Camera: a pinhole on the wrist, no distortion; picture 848 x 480 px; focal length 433.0 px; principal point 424.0 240.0 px. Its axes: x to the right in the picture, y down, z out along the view. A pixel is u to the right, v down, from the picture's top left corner.
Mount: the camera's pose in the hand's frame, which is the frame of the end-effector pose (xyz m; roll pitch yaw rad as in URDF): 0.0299 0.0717 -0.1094 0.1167 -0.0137 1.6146
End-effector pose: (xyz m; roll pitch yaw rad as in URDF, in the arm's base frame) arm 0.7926 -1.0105 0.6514 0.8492 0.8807 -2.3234
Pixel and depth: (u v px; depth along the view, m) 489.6 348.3 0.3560
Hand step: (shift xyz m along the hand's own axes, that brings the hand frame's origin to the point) -0.0192 0.1185 0.2553
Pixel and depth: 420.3 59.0 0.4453
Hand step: 0.2668 0.0725 0.3111
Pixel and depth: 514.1 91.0 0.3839
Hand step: 0.2024 0.1542 0.2576
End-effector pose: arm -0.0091 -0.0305 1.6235 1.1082 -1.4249 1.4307
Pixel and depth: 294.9 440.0 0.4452
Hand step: -0.1163 -0.0740 0.3549
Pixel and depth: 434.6 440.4 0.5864
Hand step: -0.1714 0.0688 0.5048
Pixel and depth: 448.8 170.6 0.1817
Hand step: 0.0796 0.0819 0.0678
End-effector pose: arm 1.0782 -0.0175 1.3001 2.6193 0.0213 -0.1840
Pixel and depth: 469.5 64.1 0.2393
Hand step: 0.1532 0.0992 0.1173
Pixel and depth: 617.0 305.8 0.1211
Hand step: 0.0234 0.1238 0.0137
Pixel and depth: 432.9 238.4 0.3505
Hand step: 0.0718 0.0760 0.2386
